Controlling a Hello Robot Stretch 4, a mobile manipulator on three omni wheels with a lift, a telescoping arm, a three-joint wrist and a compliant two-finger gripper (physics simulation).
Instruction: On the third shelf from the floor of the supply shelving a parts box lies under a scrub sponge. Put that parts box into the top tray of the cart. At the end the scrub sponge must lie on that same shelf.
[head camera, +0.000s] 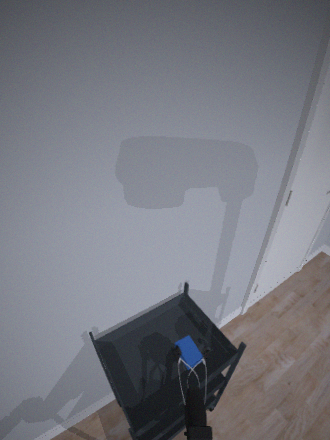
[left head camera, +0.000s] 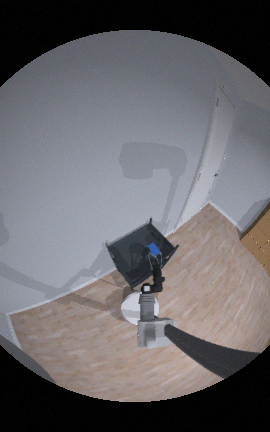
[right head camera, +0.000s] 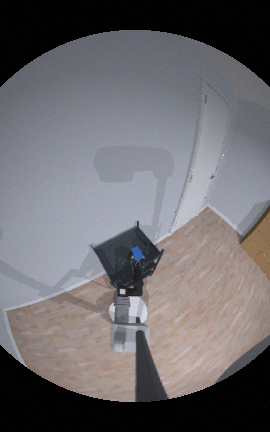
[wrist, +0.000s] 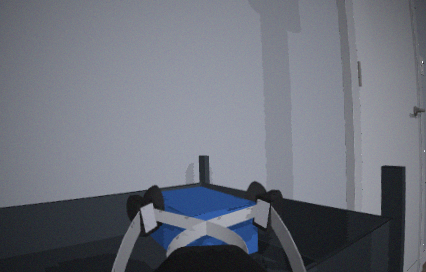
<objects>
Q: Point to a blue parts box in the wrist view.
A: At 202, 203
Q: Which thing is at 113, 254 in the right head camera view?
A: A dark cart.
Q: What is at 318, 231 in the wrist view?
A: A dark cart.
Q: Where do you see a white door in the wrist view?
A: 376, 49
</objects>
